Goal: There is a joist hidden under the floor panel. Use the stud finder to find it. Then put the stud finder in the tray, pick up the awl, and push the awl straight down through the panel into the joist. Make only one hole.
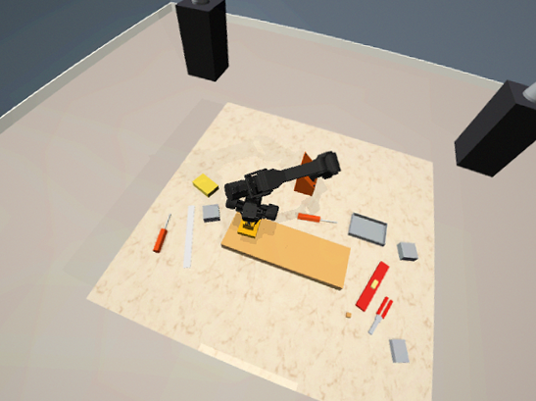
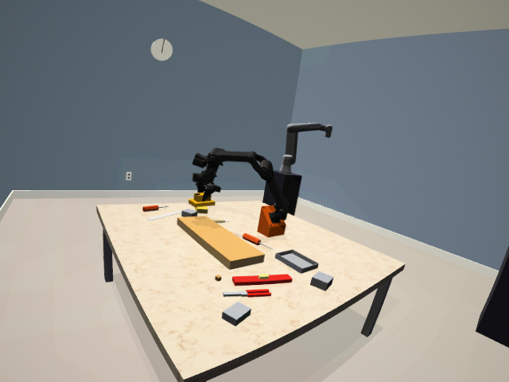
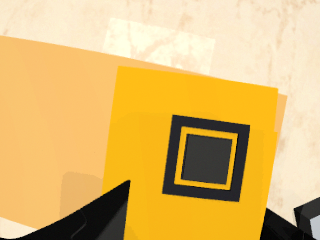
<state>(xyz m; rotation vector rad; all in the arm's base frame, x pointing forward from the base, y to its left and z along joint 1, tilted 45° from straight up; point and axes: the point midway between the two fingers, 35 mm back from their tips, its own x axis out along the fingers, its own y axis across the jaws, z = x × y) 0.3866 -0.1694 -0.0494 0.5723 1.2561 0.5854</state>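
My gripper tip is 20 mm short of the square light and 30 mm below it. The rest, counted from my gripper tip: yellow stud finder (10 mm ahead, 20 mm above); white ruler (70 mm ahead, 260 mm to the right, 160 mm below); awl (210 mm behind, 80 mm to the right, 160 mm below).
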